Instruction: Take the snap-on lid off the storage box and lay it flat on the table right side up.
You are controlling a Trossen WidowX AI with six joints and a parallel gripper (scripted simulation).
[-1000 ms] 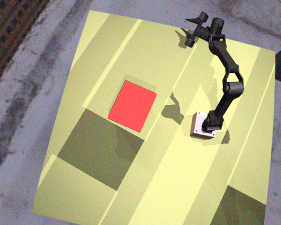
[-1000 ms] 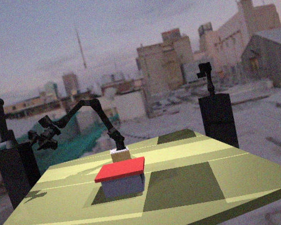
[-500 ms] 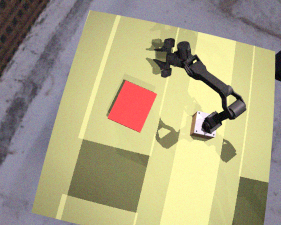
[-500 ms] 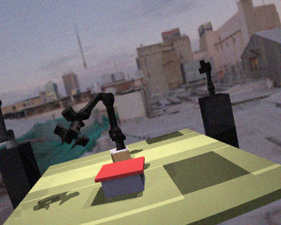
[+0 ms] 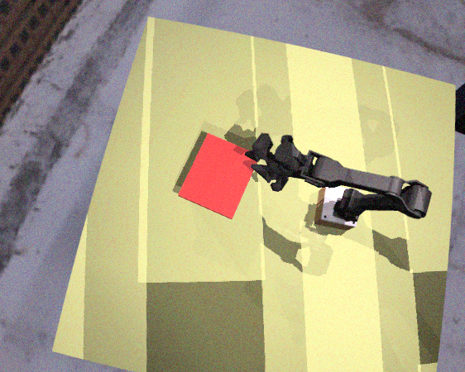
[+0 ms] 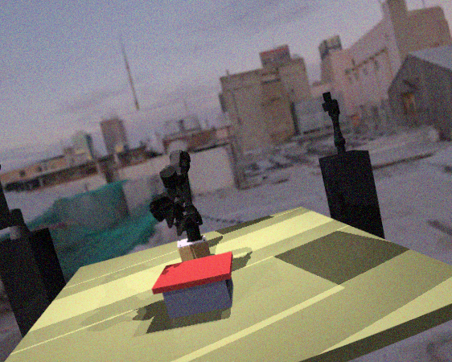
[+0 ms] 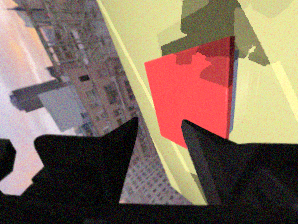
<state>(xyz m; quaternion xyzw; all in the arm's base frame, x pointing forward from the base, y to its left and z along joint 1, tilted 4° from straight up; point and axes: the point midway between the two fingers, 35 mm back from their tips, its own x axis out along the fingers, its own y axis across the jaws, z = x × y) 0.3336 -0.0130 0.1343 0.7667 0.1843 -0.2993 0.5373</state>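
Now: the red lid 70 mm ahead of my gripper tip, 40 mm to the left of it and 120 mm below it. Round my gripper tip: storage box 70 mm ahead, 40 mm to the left, 170 mm below.
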